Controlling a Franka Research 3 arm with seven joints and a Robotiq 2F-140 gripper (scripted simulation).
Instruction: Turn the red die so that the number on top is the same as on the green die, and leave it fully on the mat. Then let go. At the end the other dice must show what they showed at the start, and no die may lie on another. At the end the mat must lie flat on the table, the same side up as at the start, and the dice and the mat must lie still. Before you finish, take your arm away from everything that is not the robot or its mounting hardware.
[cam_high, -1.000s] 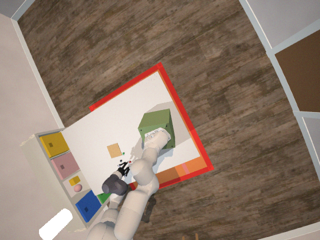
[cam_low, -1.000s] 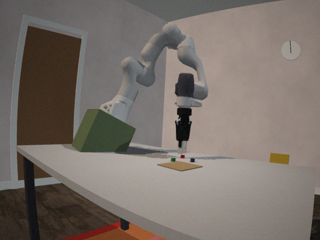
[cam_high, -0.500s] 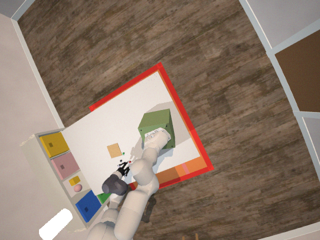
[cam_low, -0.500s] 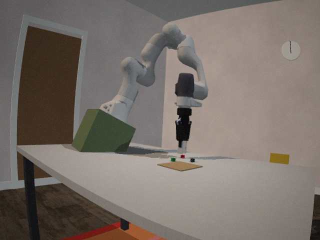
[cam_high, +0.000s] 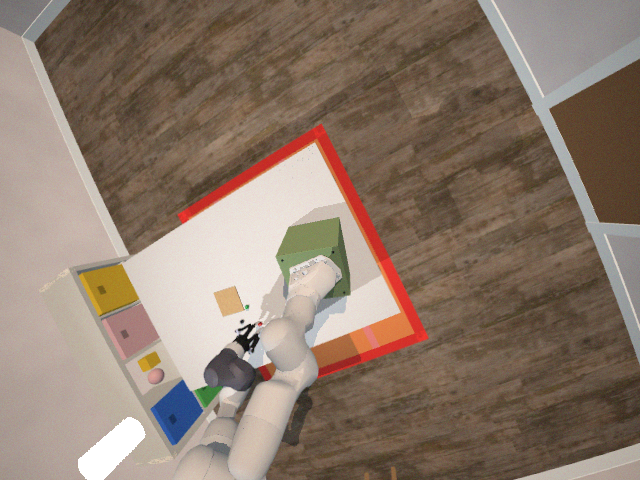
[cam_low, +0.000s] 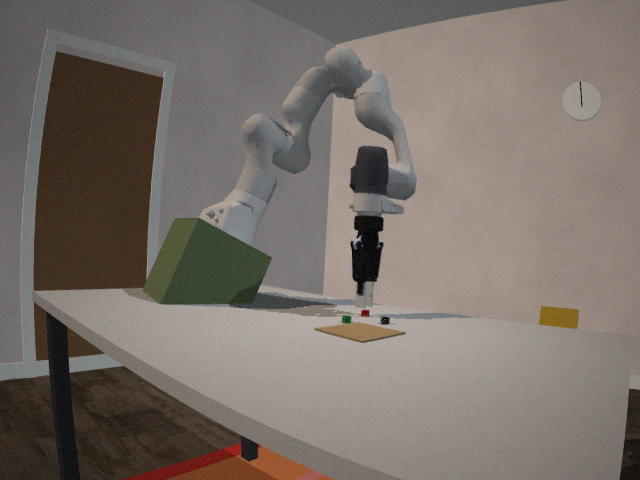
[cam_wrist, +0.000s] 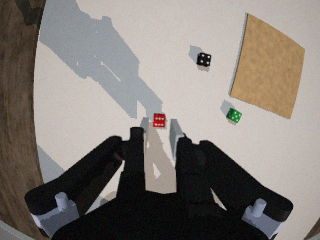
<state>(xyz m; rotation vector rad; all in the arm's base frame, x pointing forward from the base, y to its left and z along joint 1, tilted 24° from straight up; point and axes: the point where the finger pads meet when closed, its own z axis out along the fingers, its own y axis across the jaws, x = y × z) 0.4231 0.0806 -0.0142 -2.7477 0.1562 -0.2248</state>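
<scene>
My gripper is now 50 mm above the red die and 10 mm short of it. From my hand the other things lie so: green die 110 mm to the right, 50 mm below, 10 mm ahead; then tan mat 190 mm to the right, 90 mm ahead, 50 mm below; then black die 90 mm ahead, 60 mm to the right, 50 mm below.
</scene>
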